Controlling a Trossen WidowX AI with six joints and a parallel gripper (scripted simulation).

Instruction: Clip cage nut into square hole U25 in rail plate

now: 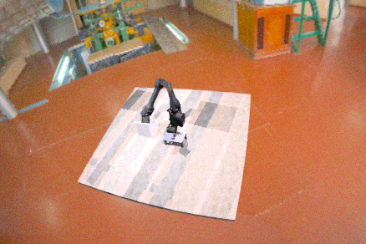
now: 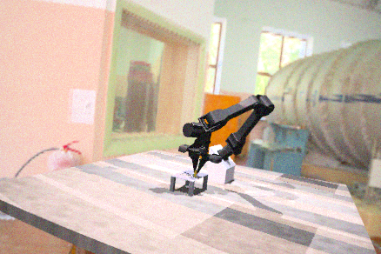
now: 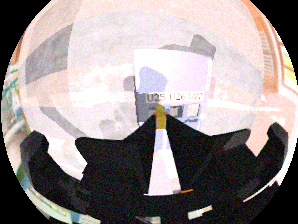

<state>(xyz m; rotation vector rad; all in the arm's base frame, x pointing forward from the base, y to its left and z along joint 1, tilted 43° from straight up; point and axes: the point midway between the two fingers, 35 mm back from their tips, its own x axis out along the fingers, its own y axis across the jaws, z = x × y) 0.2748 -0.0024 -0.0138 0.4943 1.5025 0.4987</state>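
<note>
Now: gripper tip 10 mm above the small yellow cage nut. The rest, counted from my gripper tip: label 20 mm ahead, 30 mm to the right, 20 mm below.
</note>
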